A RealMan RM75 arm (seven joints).
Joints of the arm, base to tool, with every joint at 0 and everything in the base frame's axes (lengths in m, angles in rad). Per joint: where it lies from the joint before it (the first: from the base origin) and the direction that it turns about. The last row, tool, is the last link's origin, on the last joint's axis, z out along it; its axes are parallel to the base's.
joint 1: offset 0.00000 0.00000 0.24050 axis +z
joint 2: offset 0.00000 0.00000 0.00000 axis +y
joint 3: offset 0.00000 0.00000 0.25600 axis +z
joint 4: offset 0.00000 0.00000 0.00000 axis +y
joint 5: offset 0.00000 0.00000 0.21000 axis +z
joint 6: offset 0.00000 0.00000 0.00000 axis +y
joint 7: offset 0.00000 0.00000 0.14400 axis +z
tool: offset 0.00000 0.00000 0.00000
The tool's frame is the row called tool.
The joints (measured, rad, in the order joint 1, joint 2, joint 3, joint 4, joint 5, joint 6, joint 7), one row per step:
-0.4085 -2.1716 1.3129 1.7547 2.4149 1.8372 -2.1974
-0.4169 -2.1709 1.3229 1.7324 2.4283 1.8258 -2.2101
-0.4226 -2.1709 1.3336 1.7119 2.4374 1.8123 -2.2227
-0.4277 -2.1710 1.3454 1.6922 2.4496 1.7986 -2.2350
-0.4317 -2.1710 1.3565 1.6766 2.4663 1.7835 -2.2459
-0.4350 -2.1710 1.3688 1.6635 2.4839 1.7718 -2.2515
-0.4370 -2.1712 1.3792 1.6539 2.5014 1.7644 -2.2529
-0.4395 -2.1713 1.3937 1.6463 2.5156 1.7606 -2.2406
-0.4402 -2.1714 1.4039 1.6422 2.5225 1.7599 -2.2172
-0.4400 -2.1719 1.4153 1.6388 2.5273 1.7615 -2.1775
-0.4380 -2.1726 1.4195 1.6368 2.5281 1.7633 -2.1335
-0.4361 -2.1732 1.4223 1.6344 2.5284 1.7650 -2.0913
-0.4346 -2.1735 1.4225 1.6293 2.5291 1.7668 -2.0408
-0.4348 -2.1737 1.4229 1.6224 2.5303 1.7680 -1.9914
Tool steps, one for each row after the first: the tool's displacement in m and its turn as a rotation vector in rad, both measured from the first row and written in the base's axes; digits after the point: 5 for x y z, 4 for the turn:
-0.00158 0.00241 -0.00366 -0.0023 0.0101 0.0171
-0.00284 0.00433 -0.00755 -0.0039 0.0159 0.0329
-0.00447 0.00615 -0.01144 -0.0044 0.0252 0.0483
-0.00638 0.00826 -0.01449 0.0011 0.0383 0.0609
-0.00828 0.00973 -0.01740 0.0033 0.0546 0.0671
-0.01030 0.01061 -0.01958 0.0040 0.0720 0.0697
-0.01126 0.01060 -0.02231 -0.0051 0.0910 0.0547
-0.01174 0.01004 -0.02421 -0.0178 0.1040 0.0299
-0.01204 0.00879 -0.02641 -0.0386 0.1177 -0.0105
-0.01268 0.00774 -0.02748 -0.0567 0.1252 -0.0508
-0.01342 0.00682 -0.02837 -0.0737 0.1313 -0.0885
-0.01485 0.00616 -0.02906 -0.0926 0.1379 -0.1307
-0.01613 0.00579 -0.02993 -0.1118 0.1447 -0.1724

